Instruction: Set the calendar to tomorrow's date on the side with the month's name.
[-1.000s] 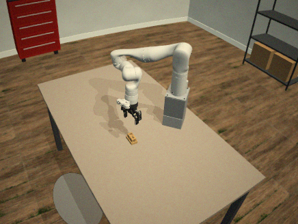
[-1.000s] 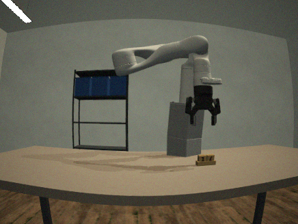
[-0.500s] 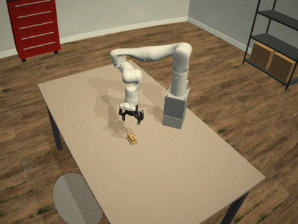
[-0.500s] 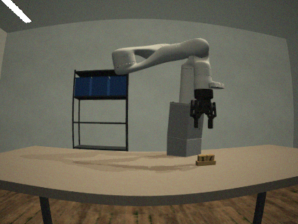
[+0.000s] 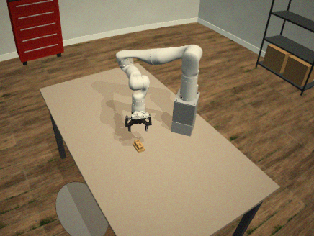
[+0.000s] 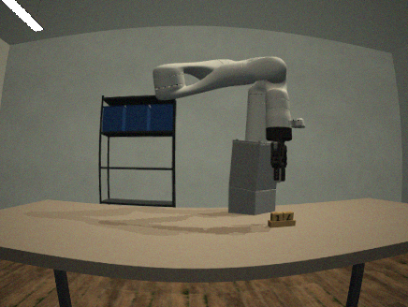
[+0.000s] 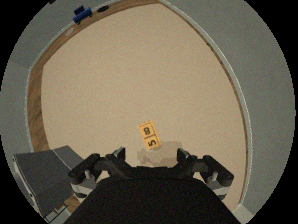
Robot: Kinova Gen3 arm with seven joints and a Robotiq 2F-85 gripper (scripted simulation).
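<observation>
Right now my hand is 1 cm to the right of the wooden calendar tray and 12 cm above it.
</observation>
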